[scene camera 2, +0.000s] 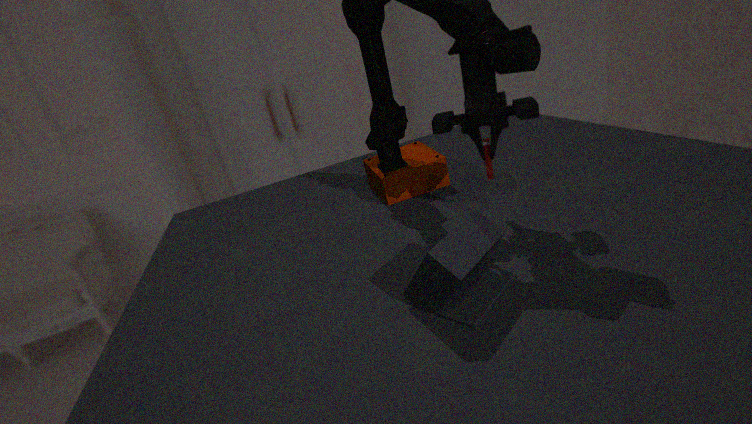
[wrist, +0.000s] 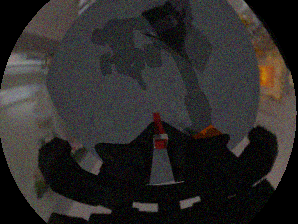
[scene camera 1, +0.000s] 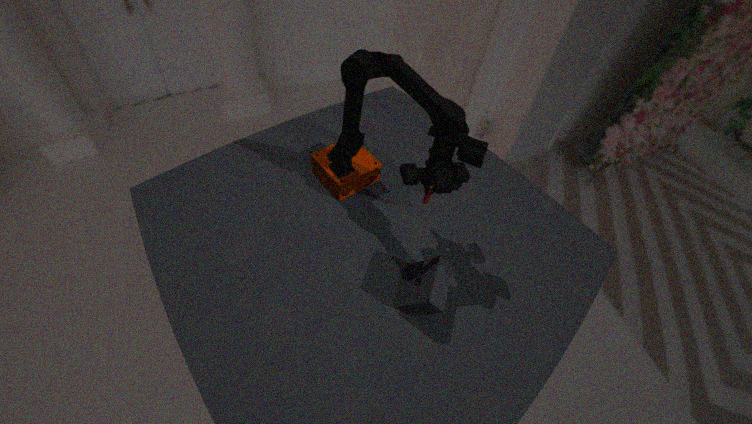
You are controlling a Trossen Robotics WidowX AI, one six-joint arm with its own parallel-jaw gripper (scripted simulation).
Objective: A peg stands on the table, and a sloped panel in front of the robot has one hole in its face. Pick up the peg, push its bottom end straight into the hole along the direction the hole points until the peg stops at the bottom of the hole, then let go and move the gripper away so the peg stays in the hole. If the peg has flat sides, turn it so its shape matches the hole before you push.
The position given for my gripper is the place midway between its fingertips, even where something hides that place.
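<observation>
A red peg is in the grip of my gripper (scene camera 2: 488,159) (scene camera 1: 428,193) (wrist: 157,124), and so I am carrying the peg.
</observation>
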